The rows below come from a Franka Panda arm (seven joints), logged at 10 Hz.
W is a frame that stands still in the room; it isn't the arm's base.
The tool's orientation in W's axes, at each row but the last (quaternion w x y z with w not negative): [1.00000 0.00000 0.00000 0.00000]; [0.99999 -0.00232 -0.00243 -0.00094]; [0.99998 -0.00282 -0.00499 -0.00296]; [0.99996 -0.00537 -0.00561 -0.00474]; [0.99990 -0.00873 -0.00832 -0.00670]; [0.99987 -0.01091 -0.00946 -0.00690]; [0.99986 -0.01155 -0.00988 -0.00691]
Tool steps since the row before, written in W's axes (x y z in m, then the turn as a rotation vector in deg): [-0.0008 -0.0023 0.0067 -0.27 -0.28 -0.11]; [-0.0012 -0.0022 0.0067 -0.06 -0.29 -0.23]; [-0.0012 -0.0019 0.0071 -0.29 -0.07 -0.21]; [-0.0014 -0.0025 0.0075 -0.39 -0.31 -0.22]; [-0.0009 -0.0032 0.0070 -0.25 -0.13 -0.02]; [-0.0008 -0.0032 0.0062 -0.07 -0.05 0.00]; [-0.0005 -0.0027 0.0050 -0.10 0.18 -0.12]
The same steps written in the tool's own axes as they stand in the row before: [-0.0008 -0.0023 0.0067 -0.27 -0.28 -0.11]; [-0.0012 -0.0022 0.0067 -0.06 -0.29 -0.23]; [-0.0011 -0.0019 0.0071 -0.29 -0.07 -0.21]; [-0.0013 -0.0026 0.0075 -0.39 -0.31 -0.22]; [-0.0007 -0.0033 0.0070 -0.25 -0.13 -0.02]; [-0.0006 -0.0033 0.0061 -0.07 -0.05 0.00]; [-0.0004 -0.0028 0.0049 -0.10 0.18 -0.11]
